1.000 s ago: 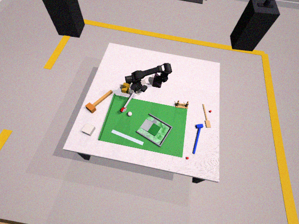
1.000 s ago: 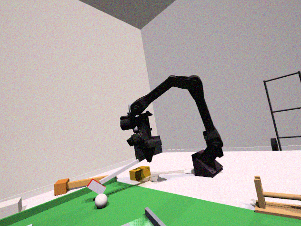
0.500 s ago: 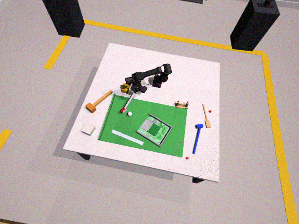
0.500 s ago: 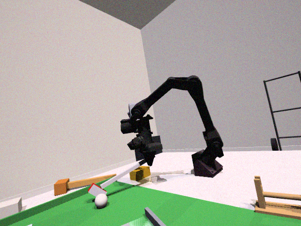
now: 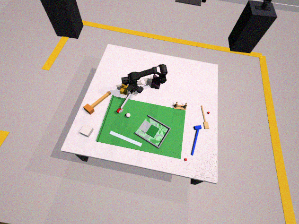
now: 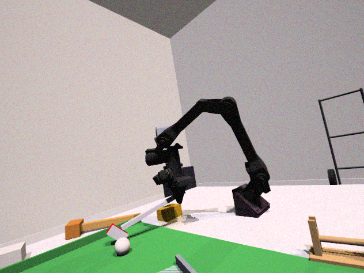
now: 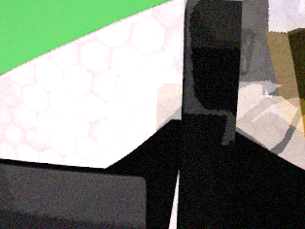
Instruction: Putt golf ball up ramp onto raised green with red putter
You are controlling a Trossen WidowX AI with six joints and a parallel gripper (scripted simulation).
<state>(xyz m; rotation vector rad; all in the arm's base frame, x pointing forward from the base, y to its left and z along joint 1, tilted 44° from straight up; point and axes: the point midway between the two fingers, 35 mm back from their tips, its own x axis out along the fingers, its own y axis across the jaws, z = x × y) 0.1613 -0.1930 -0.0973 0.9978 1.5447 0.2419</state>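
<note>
Right now the red putter is 11 cm ahead of my gripper tip and 5 cm to the right of it. Round my gripper tip: yellow block: 10 cm to the right, 5 cm below, 4 cm behind; white golf ball: 24 cm ahead, 5 cm below, 2 cm to the right; green mat: 31 cm ahead, 14 cm to the left, 7 cm below.
</note>
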